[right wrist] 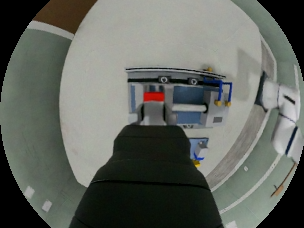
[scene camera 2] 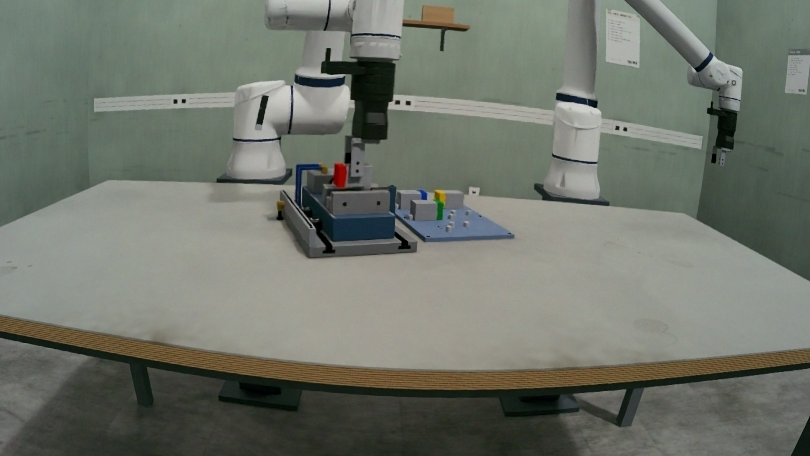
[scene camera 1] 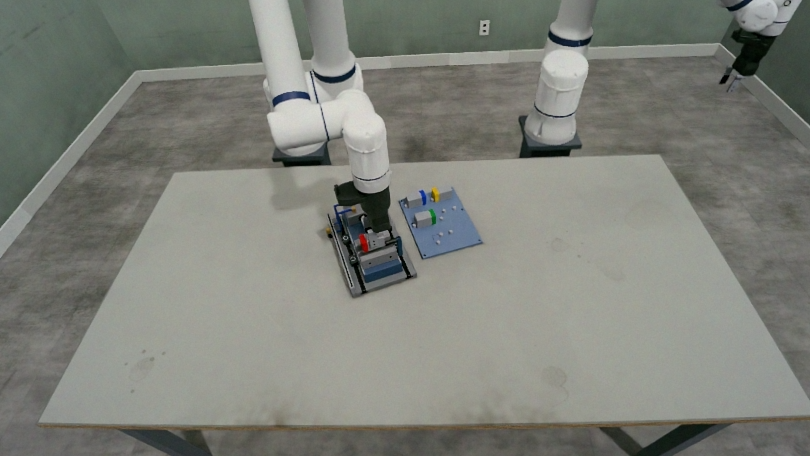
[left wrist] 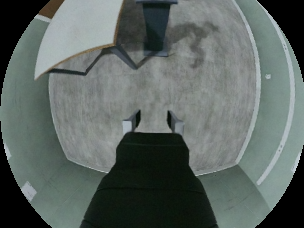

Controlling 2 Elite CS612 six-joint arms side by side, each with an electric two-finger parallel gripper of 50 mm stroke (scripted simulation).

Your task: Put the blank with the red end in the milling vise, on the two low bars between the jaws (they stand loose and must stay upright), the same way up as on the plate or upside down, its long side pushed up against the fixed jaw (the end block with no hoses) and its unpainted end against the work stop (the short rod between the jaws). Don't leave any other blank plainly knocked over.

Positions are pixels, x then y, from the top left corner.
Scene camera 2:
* left gripper: 717,164
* right gripper: 352,173
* red-ended blank: 342,178
